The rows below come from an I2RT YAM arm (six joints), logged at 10 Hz.
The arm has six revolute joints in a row. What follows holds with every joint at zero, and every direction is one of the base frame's. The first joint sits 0.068 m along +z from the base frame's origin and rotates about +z. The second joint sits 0.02 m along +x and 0.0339 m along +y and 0.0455 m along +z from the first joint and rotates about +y. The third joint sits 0.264 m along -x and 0.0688 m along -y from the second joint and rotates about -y. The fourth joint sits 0.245 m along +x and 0.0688 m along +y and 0.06 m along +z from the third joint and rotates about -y. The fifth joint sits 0.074 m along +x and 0.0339 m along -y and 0.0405 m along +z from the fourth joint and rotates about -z. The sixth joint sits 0.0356 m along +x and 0.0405 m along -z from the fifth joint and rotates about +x. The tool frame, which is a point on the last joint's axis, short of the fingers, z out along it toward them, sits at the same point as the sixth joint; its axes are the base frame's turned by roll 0, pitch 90 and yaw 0 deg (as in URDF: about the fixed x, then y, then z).
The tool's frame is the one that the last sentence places.
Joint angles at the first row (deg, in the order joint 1, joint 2, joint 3, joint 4, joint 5, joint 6):
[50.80 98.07 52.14 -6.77 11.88 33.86]
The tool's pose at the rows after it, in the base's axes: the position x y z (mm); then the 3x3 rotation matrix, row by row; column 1 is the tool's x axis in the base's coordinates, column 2 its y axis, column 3 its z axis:
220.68, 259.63, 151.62; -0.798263, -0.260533, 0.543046; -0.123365, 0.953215, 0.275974; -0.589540, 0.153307, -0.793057
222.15, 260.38, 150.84; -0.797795, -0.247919, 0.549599; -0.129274, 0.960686, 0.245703; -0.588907, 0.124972, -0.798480
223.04, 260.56, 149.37; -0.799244, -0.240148, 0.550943; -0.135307, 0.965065, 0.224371; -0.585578, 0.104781, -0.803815
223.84, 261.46, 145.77; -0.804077, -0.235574, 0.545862; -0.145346, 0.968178, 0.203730; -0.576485, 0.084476, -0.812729
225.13, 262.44, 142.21; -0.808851, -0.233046, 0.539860; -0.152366, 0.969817, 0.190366; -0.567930, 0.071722, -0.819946
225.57, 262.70, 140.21; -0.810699, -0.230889, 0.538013; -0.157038, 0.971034, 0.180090; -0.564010, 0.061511, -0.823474
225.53, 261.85, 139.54; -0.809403, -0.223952, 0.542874; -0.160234, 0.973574, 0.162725; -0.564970, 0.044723, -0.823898
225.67, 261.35, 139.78; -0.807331, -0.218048, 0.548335; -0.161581, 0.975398, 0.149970; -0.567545, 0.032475, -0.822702
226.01, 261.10, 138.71; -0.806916, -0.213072, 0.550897; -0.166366, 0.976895, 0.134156; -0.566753, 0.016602, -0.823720
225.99, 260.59, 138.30; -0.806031, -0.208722, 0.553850; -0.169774, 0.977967, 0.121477; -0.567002, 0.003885, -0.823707
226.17, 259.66, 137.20; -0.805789, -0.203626, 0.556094; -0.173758, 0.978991, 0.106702; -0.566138, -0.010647, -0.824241
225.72, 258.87, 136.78; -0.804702, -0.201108, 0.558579; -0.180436, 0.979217, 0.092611; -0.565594, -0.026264, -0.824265
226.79, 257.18, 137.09; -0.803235, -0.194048, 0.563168; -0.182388, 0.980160, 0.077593; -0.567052, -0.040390, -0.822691
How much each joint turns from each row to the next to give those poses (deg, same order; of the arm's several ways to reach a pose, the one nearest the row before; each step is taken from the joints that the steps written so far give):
[0.33 1.58 1.84 -2.55 2.57 0.33]
[0.03 0.65 0.86 -1.35 1.45 0.00]
[-0.01 0.52 0.48 -0.91 0.86 -0.04]
[0.05 0.94 0.53 -0.86 0.56 -0.03]
[-0.05 0.94 0.46 -0.47 0.20 -0.04]
[0.00 0.47 0.20 -0.31 0.30 -0.04]
[0.01 0.10 0.05 -0.51 0.89 -0.02]
[0.00 0.01 0.11 -0.41 0.74 -0.01]
[0.00 0.29 0.20 -0.51 0.73 -0.06]
[0.01 0.09 0.07 -0.42 0.63 -0.04]
[-0.06 0.16 0.01 -0.39 0.65 -0.08]
[0.04 0.02 0.00 -0.51 0.68 -0.16]
[-0.25 -0.04 0.07 -0.46 0.70 -0.19]

